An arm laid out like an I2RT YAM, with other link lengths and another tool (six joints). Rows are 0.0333 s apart.
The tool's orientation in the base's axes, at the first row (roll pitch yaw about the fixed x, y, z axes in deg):
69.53 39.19 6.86
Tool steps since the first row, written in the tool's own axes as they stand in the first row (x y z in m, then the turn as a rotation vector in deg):
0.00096 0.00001 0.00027 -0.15 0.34 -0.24
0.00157 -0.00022 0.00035 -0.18 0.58 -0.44
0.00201 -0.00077 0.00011 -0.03 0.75 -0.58
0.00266 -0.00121 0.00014 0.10 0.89 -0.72
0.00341 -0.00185 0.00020 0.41 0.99 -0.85
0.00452 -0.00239 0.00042 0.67 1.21 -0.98
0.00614 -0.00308 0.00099 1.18 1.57 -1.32
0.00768 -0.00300 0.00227 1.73 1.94 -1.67
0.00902 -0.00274 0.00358 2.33 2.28 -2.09
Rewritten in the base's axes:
0.00083 -0.00015 -0.00053 -0.01 0.35 0.28
0.00120 -0.00026 -0.00106 0.03 0.62 0.42
0.00116 -0.00024 -0.00180 0.19 0.83 0.41
0.00143 -0.00039 -0.00252 0.32 1.03 0.39
0.00168 -0.00064 -0.00344 0.57 1.22 0.23
0.00231 -0.00096 -0.00448 0.85 1.45 0.19
0.00337 -0.00161 -0.00585 1.33 1.96 0.04
0.00502 -0.00259 -0.00642 1.84 2.48 -0.14
0.00663 -0.00355 -0.00672 2.35 3.06 -0.38

